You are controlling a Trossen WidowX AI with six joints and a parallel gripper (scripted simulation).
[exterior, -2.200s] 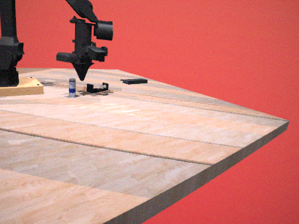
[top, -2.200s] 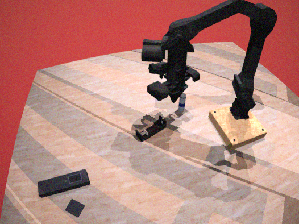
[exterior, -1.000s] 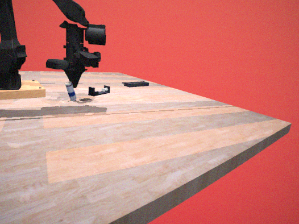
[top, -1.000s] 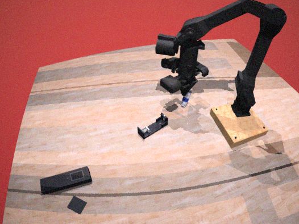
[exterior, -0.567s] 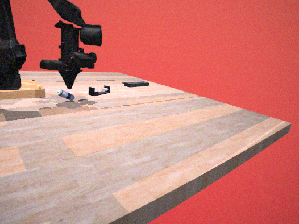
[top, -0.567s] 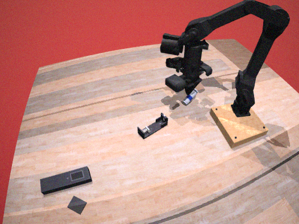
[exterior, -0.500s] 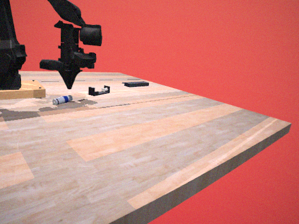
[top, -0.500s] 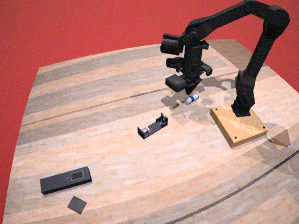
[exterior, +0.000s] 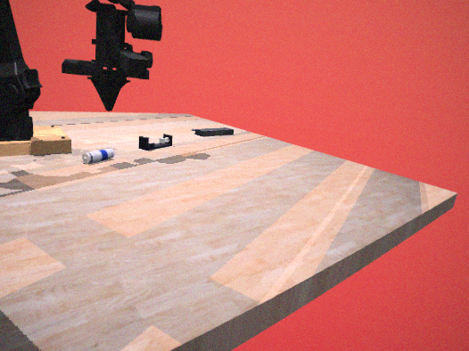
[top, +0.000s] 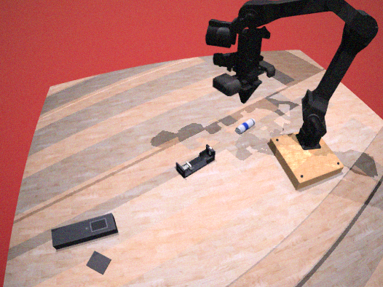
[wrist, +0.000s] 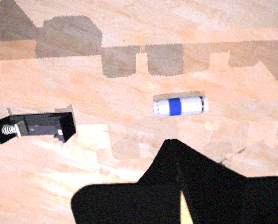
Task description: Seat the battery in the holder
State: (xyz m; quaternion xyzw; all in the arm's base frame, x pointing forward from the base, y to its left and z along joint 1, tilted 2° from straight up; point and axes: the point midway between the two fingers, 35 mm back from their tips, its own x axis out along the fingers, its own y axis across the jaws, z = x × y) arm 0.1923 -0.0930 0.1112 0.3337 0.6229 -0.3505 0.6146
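Now: the battery 10 cm below my gripper tip, 2 cm behind it and 1 cm to the right of it. Also, from my gripper tip: flat black remote 42 cm ahead, 30 cm to the left, 9 cm below; then dark square tile 38 cm ahead, 37 cm to the left, 11 cm below.
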